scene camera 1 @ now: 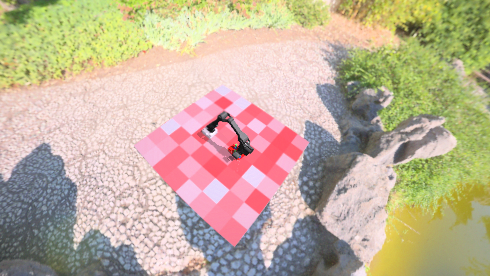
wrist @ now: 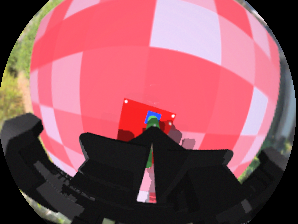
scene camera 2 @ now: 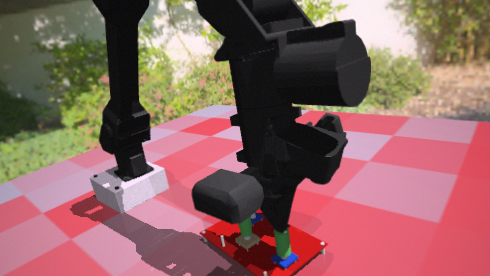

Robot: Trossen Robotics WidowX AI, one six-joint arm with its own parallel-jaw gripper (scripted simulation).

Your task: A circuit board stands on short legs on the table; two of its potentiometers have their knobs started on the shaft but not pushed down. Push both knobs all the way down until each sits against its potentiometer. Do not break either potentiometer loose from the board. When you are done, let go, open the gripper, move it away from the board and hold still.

Note:
I see my gripper [scene camera 2: 281, 230].
My gripper shows as well in the wrist view [wrist: 153, 129].

